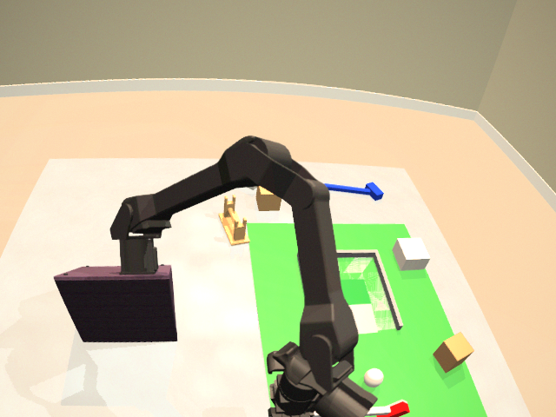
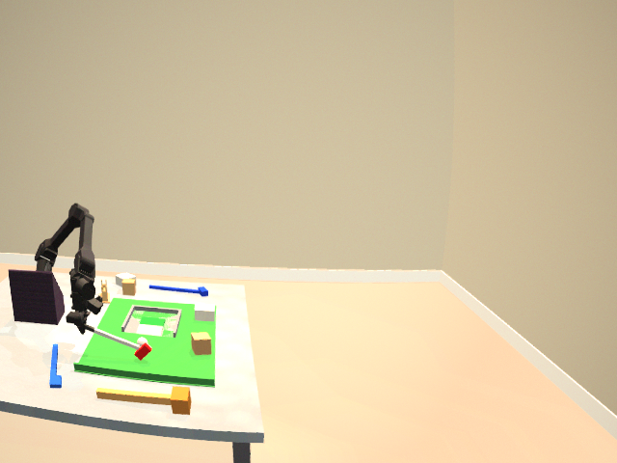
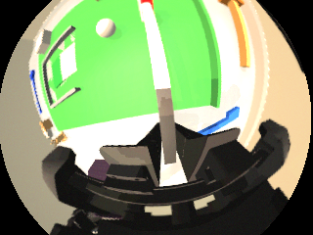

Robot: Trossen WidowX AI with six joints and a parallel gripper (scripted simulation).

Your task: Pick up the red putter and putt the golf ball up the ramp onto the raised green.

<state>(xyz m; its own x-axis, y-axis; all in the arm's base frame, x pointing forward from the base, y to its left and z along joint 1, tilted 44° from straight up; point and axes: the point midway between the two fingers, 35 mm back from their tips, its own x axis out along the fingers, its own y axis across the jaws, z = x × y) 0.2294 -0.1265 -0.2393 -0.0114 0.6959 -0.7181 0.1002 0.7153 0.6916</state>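
My gripper tip is 12 cm short of the red putter and 1 cm to the left of it. Round my gripper tip: mat: 25 cm ahead, 20 cm to the left, 7 cm below; blue putter: 35 cm ahead, 72 cm to the left, 6 cm below; white golf ball: 22 cm ahead, 7 cm to the left, 5 cm below.
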